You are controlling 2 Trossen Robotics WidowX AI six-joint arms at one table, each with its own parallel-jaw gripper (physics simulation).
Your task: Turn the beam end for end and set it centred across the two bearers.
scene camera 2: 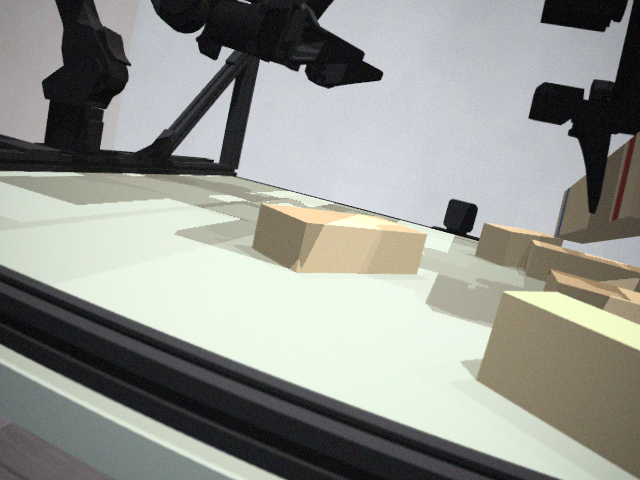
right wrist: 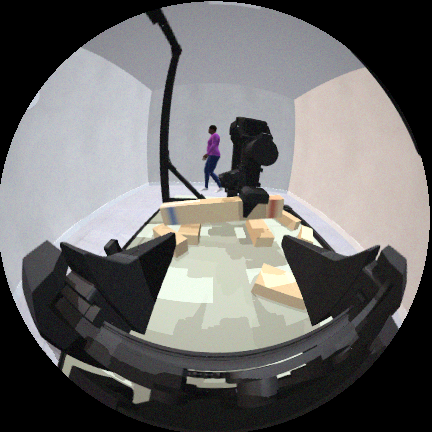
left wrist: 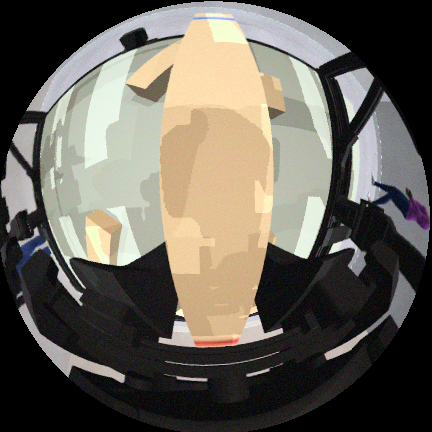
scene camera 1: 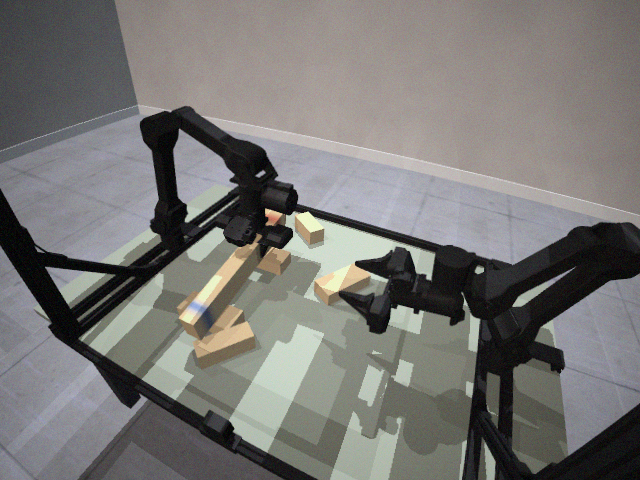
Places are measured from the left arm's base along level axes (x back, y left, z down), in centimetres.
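Pixels of known places: left gripper, between the fingertips: (right wrist: 243,213) (left wrist: 212,234) (scene camera 1: 255,254); right gripper, between the fingertips: (scene camera 2: 373,67) (right wrist: 231,239) (scene camera 1: 347,277); left arm's base, origin of its link: (left wrist: 338,207) (scene camera 1: 173,243); right arm's base, origin of its link: (scene camera 2: 70,151) (left wrist: 40,215) (scene camera 1: 495,362).
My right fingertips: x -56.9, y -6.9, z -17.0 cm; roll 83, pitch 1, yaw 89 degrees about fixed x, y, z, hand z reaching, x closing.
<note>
For each thing: its middle in the pictures, then the offset to it from my right fingertips.
- long wooden beam, middle of its body: (left wrist: 212,139) (scene camera 2: 604,204) (scene camera 1: 240,266) (right wrist: 222,209) dz +8.8, dx +26.8, dy +0.6 cm
- further block, middle of its body: (scene camera 2: 615,381) (scene camera 1: 309,227) (right wrist: 304,237) dz +16.6, dx +24.1, dy +33.0 cm
The long wooden beam (scene camera 1: 222,281) (scene camera 2: 576,218) (left wrist: 215,150) (right wrist: 210,211) has a blue band near one end and a red band near the other. In scene camera 1 the blue end is toward the front, the red end at the back. My left gripper (scene camera 1: 262,243) (left wrist: 212,234) (right wrist: 243,213) is shut on the beam, nearer its red end, and holds it level above the blocks. Plain wooden blocks lie below: one (scene camera 1: 276,261) (right wrist: 260,233) near the gripper, another (scene camera 1: 230,317) (right wrist: 191,232) under the blue end. I cannot tell which are bearers. My right gripper (scene camera 1: 348,279) (scene camera 2: 372,66) (right wrist: 231,239) is open and empty.
A loose block (scene camera 1: 224,345) (right wrist: 171,237) lies just in front of the beam's blue end. Another block (scene camera 1: 338,284) (scene camera 2: 338,240) (right wrist: 280,287) lies near my right gripper. A further block (scene camera 1: 310,228) (scene camera 2: 563,346) lies near the back rail. A person (right wrist: 213,150) stands beyond the table.
</note>
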